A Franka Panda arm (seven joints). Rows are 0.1 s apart.
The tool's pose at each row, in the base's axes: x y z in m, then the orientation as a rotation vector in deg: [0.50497 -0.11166 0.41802 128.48 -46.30 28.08]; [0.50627 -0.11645 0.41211 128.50 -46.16 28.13]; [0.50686 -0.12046 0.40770 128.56 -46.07 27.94]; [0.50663 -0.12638 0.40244 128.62 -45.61 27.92]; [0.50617 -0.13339 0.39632 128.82 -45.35 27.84]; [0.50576 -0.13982 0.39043 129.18 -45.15 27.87]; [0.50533 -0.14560 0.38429 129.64 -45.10 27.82]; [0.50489 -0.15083 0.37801 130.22 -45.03 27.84]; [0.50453 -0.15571 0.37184 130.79 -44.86 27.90]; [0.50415 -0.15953 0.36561 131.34 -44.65 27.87]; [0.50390 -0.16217 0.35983 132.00 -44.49 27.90]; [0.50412 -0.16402 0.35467 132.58 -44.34 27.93]
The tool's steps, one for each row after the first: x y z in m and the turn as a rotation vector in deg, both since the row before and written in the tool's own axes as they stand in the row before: [-0.00030 -0.00101 0.00765 0.03 0.07 -0.09]; [-0.00033 -0.00025 0.00598 -0.02 -0.11 -0.13]; [-0.00061 0.00097 0.00784 0.01 0.13 -0.34]; [-0.00083 0.00132 0.00919 0.13 -0.03 -0.23]; [-0.00090 0.00108 0.00862 0.32 -0.04 -0.17]; [-0.00130 0.00064 0.00832 0.39 -0.18 -0.10]; [-0.00158 0.00032 0.00802 0.52 -0.17 -0.10]; [-0.00158 0.00018 0.00771 0.52 -0.11 -0.16]; [-0.00203 -0.00040 0.00702 0.47 -0.15 -0.21]; [-0.00215 -0.00094 0.00591 0.59 -0.17 -0.17]; [-0.00177 -0.00139 0.00500 0.52 -0.14 -0.15]
